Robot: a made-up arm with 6 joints. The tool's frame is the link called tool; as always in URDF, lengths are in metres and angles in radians. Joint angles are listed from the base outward. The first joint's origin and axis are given. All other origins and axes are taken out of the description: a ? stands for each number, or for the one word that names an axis. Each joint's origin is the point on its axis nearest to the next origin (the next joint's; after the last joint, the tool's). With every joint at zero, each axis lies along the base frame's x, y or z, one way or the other. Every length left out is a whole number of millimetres.
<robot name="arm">
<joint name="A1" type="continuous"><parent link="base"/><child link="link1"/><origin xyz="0.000 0.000 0.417"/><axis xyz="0 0 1"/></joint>
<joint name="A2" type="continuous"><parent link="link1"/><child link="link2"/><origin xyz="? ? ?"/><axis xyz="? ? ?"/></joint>
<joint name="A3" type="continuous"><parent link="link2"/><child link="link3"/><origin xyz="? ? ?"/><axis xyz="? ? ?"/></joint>
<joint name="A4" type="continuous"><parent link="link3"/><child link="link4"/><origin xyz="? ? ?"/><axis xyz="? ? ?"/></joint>
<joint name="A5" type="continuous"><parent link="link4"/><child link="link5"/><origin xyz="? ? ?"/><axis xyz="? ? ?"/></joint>
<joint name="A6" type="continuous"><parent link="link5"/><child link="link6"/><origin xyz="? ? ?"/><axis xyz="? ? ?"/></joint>
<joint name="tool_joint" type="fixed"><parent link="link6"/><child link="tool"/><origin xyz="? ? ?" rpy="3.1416 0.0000 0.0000"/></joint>
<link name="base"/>
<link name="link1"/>
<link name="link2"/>
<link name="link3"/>
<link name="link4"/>
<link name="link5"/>
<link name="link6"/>
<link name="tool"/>
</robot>
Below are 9 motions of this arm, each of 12 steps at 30 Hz.
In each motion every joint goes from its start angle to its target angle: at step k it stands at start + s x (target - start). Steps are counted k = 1, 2, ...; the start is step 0. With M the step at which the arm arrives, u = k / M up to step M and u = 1 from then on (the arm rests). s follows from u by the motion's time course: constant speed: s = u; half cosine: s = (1 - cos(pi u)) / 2; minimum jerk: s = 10 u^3 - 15 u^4 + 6 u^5.
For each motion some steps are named. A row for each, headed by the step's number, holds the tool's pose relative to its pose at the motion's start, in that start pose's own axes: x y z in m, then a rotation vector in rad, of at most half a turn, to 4 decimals.
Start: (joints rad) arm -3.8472 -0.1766 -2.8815 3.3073 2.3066 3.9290
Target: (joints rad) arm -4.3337 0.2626 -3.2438 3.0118 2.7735 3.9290
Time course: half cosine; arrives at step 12
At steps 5, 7, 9, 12:
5: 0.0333 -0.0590 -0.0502 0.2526 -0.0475 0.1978
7: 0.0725 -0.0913 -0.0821 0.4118 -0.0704 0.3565
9: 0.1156 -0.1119 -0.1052 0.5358 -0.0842 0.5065
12: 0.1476 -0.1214 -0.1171 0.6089 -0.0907 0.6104

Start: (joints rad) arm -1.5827 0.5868 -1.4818 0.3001 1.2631 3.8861
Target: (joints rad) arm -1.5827 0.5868 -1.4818 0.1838 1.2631 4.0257
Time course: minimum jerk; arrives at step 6
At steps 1, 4, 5, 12:
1: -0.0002 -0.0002 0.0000 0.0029 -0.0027 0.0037
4: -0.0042 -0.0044 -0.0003 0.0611 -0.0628 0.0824
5: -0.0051 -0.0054 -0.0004 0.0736 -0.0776 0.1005
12: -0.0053 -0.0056 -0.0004 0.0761 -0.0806 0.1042

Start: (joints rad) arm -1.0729 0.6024 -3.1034 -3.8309 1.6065 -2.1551
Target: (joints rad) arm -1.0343 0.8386 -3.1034 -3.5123 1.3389 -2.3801
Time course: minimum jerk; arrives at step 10
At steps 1, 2, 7, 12:
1: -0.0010 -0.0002 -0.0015 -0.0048 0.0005 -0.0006
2: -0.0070 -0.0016 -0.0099 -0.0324 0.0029 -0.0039
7: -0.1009 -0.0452 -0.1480 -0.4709 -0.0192 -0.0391
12: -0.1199 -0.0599 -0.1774 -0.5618 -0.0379 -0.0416

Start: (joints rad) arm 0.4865 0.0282 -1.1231 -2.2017 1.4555 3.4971
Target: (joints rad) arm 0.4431 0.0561 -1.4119 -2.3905 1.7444 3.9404
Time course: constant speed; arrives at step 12
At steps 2, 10, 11, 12:
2: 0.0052 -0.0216 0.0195 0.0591 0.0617 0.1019
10: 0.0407 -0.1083 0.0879 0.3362 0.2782 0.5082
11: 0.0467 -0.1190 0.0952 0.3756 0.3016 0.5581
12: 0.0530 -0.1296 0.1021 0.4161 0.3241 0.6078

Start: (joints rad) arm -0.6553 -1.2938 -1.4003 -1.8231 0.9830 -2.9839
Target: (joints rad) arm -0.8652 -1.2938 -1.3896 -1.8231 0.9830 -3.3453
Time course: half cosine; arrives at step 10
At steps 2, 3, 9, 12:
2: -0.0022 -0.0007 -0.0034 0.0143 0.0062 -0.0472
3: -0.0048 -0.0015 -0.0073 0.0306 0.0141 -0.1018
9: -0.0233 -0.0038 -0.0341 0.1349 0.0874 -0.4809
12: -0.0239 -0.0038 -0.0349 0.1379 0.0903 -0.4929

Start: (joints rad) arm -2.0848 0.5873 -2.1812 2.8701 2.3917 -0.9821
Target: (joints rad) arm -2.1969 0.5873 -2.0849 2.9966 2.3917 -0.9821
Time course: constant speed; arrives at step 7
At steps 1, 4, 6, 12:
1: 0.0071 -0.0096 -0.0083 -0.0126 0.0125 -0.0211
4: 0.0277 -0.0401 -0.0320 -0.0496 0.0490 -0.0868
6: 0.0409 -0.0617 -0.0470 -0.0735 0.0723 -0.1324
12: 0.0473 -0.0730 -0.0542 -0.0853 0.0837 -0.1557

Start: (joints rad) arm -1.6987 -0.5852 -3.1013 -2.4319 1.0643 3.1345
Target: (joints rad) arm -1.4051 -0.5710 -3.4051 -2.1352 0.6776 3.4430
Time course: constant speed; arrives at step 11
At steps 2, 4, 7, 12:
2: 0.0203 0.0081 0.0247 -0.0777 -0.0102 0.1190
4: 0.0423 0.0172 0.0483 -0.1494 -0.0152 0.2435
7: 0.0783 0.0326 0.0813 -0.2442 -0.0133 0.4389
12: 0.1323 0.0563 0.1203 -0.3432 0.0050 0.7125

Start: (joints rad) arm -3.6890 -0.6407 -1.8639 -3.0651 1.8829 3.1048
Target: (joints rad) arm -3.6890 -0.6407 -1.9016 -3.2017 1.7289 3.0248
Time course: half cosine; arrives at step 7
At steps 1, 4, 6, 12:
1: -0.0006 -0.0008 0.0004 0.0066 -0.0055 -0.0018
4: -0.0067 -0.0100 0.0046 0.0846 -0.0660 -0.0262
6: -0.0101 -0.0152 0.0066 0.1340 -0.1006 -0.0447
12: -0.0106 -0.0159 0.0069 0.1413 -0.1055 -0.0477

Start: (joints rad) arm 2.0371 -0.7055 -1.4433 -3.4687 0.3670 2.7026
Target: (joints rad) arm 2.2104 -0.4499 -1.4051 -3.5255 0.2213 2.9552
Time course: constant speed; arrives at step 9
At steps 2, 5, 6, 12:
2: -0.0292 -0.0379 0.0093 0.0762 -0.0577 0.0810
5: -0.0682 -0.0990 0.0174 0.1893 -0.1479 0.1966
6: -0.0798 -0.1202 0.0185 0.2267 -0.1791 0.2333
12: -0.1107 -0.1859 0.0169 0.3377 -0.2758 0.3371

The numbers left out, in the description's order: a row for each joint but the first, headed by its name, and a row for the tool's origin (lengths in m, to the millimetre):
A2: xyz 0.000 0.000 0.000, axis 0 1 0
A3: xyz 0.072 0.000 0.380, axis 0 1 0
A4: xyz 0.100 0.000 -0.440, axis 0 0 -1
A5: xyz 0.000 0.000 0.000, axis 0 1 0
A6: xyz 0.073 0.000 -0.093, axis 0 0 -1
tool: xyz 0.000 0.000 0.000

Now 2 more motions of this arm.
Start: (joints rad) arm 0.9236 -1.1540 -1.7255 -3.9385 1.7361 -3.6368
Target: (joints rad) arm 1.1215 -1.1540 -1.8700 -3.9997 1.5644 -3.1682
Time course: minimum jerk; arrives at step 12
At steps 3, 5, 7, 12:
3: -0.0041 0.0101 0.0000 -0.0092 -0.0088 0.0394
5: -0.0137 0.0344 -0.0013 -0.0328 -0.0289 0.1314
7: -0.0253 0.0660 -0.0056 -0.0667 -0.0530 0.2470
12: -0.0377 0.1027 -0.0144 -0.1109 -0.0780 0.3769

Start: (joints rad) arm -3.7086 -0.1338 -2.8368 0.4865 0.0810 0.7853
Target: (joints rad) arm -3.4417 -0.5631 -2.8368 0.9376 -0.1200 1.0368
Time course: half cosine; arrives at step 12
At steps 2, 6, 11, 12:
2: 0.0107 -0.0233 -0.0090 0.0405 0.0121 0.0634
6: 0.0967 -0.1536 -0.0842 0.2979 0.0756 0.4794
11: 0.2178 -0.2497 -0.1963 0.5790 0.1170 0.9506
12: 0.2224 -0.2521 -0.2007 0.5889 0.1179 0.9672

